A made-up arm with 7 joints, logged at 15 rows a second.
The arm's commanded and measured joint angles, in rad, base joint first. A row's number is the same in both.
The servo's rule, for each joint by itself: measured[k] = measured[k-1] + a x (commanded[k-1-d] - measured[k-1]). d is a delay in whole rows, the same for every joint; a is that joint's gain. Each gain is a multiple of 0.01, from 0.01 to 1. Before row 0 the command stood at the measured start. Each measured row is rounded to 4 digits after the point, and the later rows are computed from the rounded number. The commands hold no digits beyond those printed.
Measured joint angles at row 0:
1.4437, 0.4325, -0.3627, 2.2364, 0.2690, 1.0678, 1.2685
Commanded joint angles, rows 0 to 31:
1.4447, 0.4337, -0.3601, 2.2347, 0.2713, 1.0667, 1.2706
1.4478, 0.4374, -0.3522, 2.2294, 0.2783, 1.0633, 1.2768
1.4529, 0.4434, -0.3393, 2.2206, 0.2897, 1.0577, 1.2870
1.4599, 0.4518, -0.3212, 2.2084, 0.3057, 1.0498, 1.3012
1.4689, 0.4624, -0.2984, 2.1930, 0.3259, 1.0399, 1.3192
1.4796, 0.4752, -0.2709, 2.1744, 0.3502, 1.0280, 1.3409
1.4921, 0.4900, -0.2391, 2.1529, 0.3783, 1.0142, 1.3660
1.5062, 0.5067, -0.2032, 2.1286, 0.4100, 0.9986, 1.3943
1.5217, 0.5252, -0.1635, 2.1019, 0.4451, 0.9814, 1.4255
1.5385, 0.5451, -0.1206, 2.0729, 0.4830, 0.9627, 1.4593
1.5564, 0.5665, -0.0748, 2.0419, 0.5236, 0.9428, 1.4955
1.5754, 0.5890, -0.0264, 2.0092, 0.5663, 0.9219, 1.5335
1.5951, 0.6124, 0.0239, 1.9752, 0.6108, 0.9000, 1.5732
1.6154, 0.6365, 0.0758, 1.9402, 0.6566, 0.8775, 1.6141
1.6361, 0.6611, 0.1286, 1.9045, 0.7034, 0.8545, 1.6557
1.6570, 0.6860, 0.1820, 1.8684, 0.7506, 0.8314, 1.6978
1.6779, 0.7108, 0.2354, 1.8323, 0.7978, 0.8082, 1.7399
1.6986, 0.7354, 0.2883, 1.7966, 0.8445, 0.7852, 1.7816
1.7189, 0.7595, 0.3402, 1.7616, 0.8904, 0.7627, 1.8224
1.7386, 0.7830, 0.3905, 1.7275, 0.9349, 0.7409, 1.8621
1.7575, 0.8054, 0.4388, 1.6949, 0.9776, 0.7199, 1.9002
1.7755, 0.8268, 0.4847, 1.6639, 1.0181, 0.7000, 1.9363
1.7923, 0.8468, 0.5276, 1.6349, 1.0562, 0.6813, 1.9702
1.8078, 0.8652, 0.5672, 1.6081, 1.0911, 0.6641, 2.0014
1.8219, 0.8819, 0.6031, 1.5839, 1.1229, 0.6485, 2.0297
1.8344, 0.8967, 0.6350, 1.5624, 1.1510, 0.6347, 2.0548
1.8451, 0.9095, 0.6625, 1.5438, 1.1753, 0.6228, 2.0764
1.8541, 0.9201, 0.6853, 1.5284, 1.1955, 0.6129, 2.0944
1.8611, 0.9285, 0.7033, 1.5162, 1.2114, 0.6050, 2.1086
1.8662, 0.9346, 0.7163, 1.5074, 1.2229, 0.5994, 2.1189
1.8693, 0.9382, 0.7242, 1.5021, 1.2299, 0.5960, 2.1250
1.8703, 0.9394, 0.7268, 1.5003, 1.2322, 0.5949, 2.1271
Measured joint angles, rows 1 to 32:
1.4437, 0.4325, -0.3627, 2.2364, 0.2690, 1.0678, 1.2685
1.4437, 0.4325, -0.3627, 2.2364, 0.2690, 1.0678, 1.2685
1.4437, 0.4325, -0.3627, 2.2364, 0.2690, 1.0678, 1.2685
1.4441, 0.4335, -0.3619, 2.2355, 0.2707, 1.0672, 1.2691
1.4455, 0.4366, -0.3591, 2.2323, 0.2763, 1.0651, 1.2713
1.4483, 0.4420, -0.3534, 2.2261, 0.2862, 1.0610, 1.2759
1.4527, 0.4498, -0.3441, 2.2167, 0.3006, 1.0548, 1.2832
1.4589, 0.4599, -0.3308, 2.2041, 0.3193, 1.0466, 1.2936
1.4668, 0.4721, -0.3134, 2.1884, 0.3422, 1.0364, 1.3073
1.4764, 0.4864, -0.2919, 2.1696, 0.3689, 1.0242, 1.3243
1.4877, 0.5026, -0.2662, 2.1479, 0.3993, 1.0101, 1.3446
1.5006, 0.5207, -0.2364, 2.1235, 0.4332, 0.9943, 1.3681
1.5150, 0.5402, -0.2028, 2.0967, 0.4701, 0.9769, 1.3945
1.5307, 0.5612, -0.1657, 2.0677, 0.5097, 0.9581, 1.4238
1.5477, 0.5834, -0.1253, 2.0367, 0.5516, 0.9382, 1.4556
1.5657, 0.6066, -0.0820, 2.0041, 0.5954, 0.9172, 1.4897
1.5846, 0.6305, -0.0362, 1.9702, 0.6407, 0.8954, 1.5258
1.6042, 0.6550, 0.0116, 1.9354, 0.6871, 0.8729, 1.5635
1.6243, 0.6798, 0.0610, 1.8999, 0.7341, 0.8501, 1.6024
1.6447, 0.7046, 0.1116, 1.8641, 0.7812, 0.8271, 1.6423
1.6652, 0.7292, 0.1628, 1.8283, 0.8280, 0.8041, 1.6827
1.6856, 0.7534, 0.2142, 1.7929, 0.8742, 0.7813, 1.7232
1.7057, 0.7771, 0.2653, 1.7582, 0.9191, 0.7591, 1.7635
1.7254, 0.7997, 0.3156, 1.7247, 0.9624, 0.7375, 1.8031
1.7444, 0.8214, 0.3646, 1.6925, 1.0036, 0.7169, 1.8417
1.7626, 0.8417, 0.4119, 1.6620, 1.0425, 0.6973, 1.8790
1.7798, 0.8605, 0.4569, 1.6334, 1.0785, 0.6790, 1.9145
1.7958, 0.8776, 0.4993, 1.6072, 1.1114, 0.6622, 1.9479
1.8105, 0.8929, 0.5387, 1.5835, 1.1407, 0.6471, 1.9789
1.8236, 0.9062, 0.5746, 1.5625, 1.1663, 0.6337, 2.0072
1.8352, 0.9173, 0.6067, 1.5444, 1.1879, 0.6223, 2.0325
1.8450, 0.9263, 0.6347, 1.5295, 1.2053, 0.6128, 2.0546
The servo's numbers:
d 3
a 0.38 0.80 0.29 0.53 0.74 0.55 0.29

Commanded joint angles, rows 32 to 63:
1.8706, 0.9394, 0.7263, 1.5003, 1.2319, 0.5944, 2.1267
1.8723, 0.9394, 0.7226, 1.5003, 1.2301, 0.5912, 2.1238
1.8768, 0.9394, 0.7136, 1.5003, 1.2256, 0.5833, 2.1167
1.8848, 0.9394, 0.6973, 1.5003, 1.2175, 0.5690, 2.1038
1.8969, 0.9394, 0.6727, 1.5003, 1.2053, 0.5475, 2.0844
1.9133, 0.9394, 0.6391, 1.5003, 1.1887, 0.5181, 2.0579
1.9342, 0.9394, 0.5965, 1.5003, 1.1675, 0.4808, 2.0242
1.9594, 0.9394, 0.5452, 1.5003, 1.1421, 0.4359, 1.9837
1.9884, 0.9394, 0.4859, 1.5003, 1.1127, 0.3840, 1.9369
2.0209, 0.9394, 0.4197, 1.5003, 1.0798, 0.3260, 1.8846
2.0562, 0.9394, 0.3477, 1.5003, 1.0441, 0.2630, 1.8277
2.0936, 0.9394, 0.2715, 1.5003, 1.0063, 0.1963, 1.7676
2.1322, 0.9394, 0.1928, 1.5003, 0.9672, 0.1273, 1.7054
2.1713, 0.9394, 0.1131, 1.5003, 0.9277, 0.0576, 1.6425
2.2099, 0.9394, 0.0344, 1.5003, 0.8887, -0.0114, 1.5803
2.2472, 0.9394, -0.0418, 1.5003, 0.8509, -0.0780, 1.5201
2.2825, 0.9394, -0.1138, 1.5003, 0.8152, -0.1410, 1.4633
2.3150, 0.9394, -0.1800, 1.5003, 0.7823, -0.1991, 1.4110
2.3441, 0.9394, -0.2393, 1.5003, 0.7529, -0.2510, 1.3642
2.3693, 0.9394, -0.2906, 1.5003, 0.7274, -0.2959, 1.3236
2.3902, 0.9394, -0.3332, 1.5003, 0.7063, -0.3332, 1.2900
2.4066, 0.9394, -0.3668, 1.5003, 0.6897, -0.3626, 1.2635
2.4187, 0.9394, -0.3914, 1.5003, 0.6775, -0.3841, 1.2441
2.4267, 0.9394, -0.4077, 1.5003, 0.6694, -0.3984, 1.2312
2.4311, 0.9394, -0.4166, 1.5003, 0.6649, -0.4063, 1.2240
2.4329, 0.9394, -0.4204, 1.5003, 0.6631, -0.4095, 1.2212
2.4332, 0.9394, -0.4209, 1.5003, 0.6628, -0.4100, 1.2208
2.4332, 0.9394, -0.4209, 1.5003, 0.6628, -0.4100, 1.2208
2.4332, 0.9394, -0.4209, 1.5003, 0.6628, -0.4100, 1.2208
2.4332, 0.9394, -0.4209, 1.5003, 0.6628, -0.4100, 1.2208
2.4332, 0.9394, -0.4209, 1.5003, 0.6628, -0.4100, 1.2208
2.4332, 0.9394, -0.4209, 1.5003, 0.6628, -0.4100, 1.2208
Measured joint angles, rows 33 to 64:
1.8531, 0.9329, 0.6584, 1.5178, 1.2183, 0.6054, 2.0732
1.8593, 0.9371, 0.6775, 1.5095, 1.2269, 0.6002, 2.0882
1.8635, 0.9389, 0.6918, 1.5046, 1.2308, 0.5973, 2.0995
1.8662, 0.9393, 0.7018, 1.5023, 1.2316, 0.5957, 2.1074
1.8685, 0.9394, 0.7078, 1.5012, 1.2305, 0.5932, 2.1122
1.8717, 0.9394, 0.7095, 1.5007, 1.2269, 0.5878, 2.1135
1.8767, 0.9394, 0.7060, 1.5005, 1.2199, 0.5775, 2.1107
1.8844, 0.9394, 0.6963, 1.5004, 1.2091, 0.5610, 2.1031
1.8954, 0.9394, 0.6797, 1.5003, 1.1940, 0.5374, 2.0900
1.9101, 0.9394, 0.6556, 1.5003, 1.1744, 0.5063, 2.0709
1.9288, 0.9394, 0.6236, 1.5003, 1.1505, 0.4676, 2.0456
1.9514, 0.9394, 0.5837, 1.5003, 1.1225, 0.4216, 2.0141
1.9778, 0.9394, 0.5361, 1.5003, 1.0909, 0.3690, 1.9765
2.0076, 0.9394, 0.4815, 1.5003, 1.0563, 0.3107, 1.9333
2.0403, 0.9394, 0.4206, 1.5003, 1.0193, 0.2478, 1.8852
2.0752, 0.9394, 0.3545, 1.5003, 0.9807, 0.1815, 1.8331
2.1117, 0.9394, 0.2845, 1.5003, 0.9415, 0.1134, 1.7778
2.1490, 0.9394, 0.2120, 1.5003, 0.9024, 0.0448, 1.7205
2.1863, 0.9394, 0.1384, 1.5003, 0.8643, -0.0227, 1.6624
2.2229, 0.9394, 0.0653, 1.5003, 0.8280, -0.0878, 1.6047
2.2579, 0.9394, -0.0058, 1.5003, 0.7942, -0.1490, 1.5485
2.2907, 0.9394, -0.0735, 1.5003, 0.7636, -0.2051, 1.4951
2.3206, 0.9394, -0.1365, 1.5003, 0.7368, -0.2550, 1.4454
2.3470, 0.9394, -0.1935, 1.5003, 0.7142, -0.2980, 1.4003
2.3696, 0.9394, -0.2438, 1.5003, 0.6961, -0.3335, 1.3606
2.3883, 0.9394, -0.2866, 1.5003, 0.6823, -0.3613, 1.3268
2.4029, 0.9394, -0.3217, 1.5003, 0.6728, -0.3817, 1.2991
2.4136, 0.9394, -0.3492, 1.5003, 0.6670, -0.3952, 1.2773
2.4209, 0.9394, -0.3698, 1.5003, 0.6641, -0.4031, 1.2610
2.4256, 0.9394, -0.3846, 1.5003, 0.6631, -0.4069, 1.2493
2.4285, 0.9394, -0.3951, 1.5003, 0.6629, -0.4086, 1.2410
2.4303, 0.9394, -0.4026, 1.5003, 0.6628, -0.4094, 1.2351

